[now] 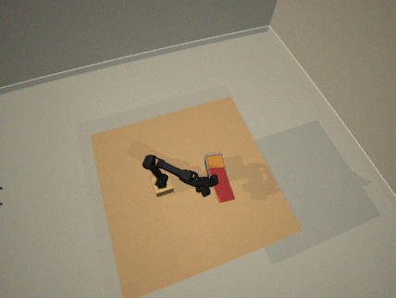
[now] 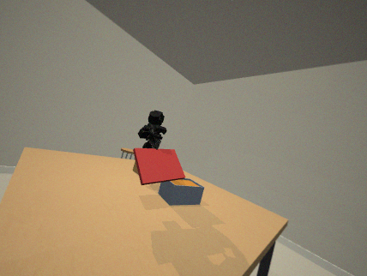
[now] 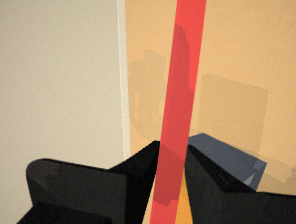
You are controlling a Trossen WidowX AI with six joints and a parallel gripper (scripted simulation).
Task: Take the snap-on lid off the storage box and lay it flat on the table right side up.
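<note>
The red lid is 6 cm ahead of my gripper tip, 5 cm below it and 1 cm to the left of it. Round my gripper tip: blue storage box: 18 cm to the left, 18 cm below, 7 cm ahead.
</note>
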